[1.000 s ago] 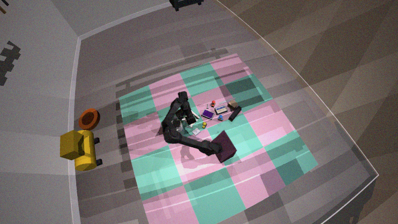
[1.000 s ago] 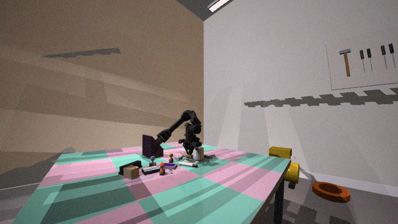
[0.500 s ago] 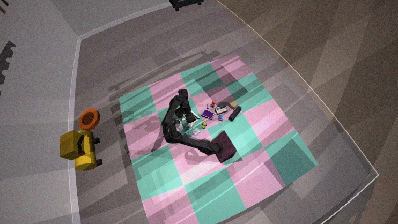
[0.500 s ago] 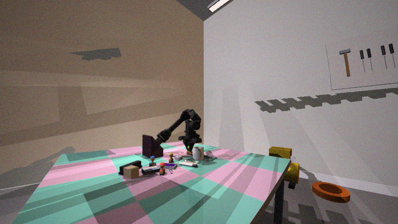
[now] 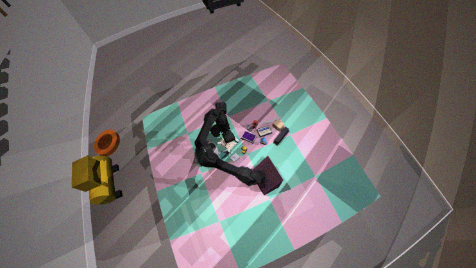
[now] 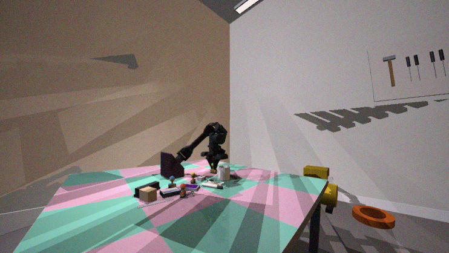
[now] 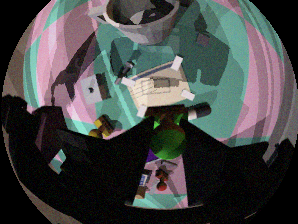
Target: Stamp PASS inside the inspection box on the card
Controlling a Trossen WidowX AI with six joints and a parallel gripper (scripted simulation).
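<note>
My gripper tip is now 8 cm above the black-and-white marker, 5 cm short of it and 2 cm to the left of it. Also, from my gripper tip: white cup (12 cm to the left, 7 cm behind, 6 cm below); green-knobbed stamp (right at my gripper tip); white card (10 cm below, 1 cm to the left, 1 cm behind).
</note>
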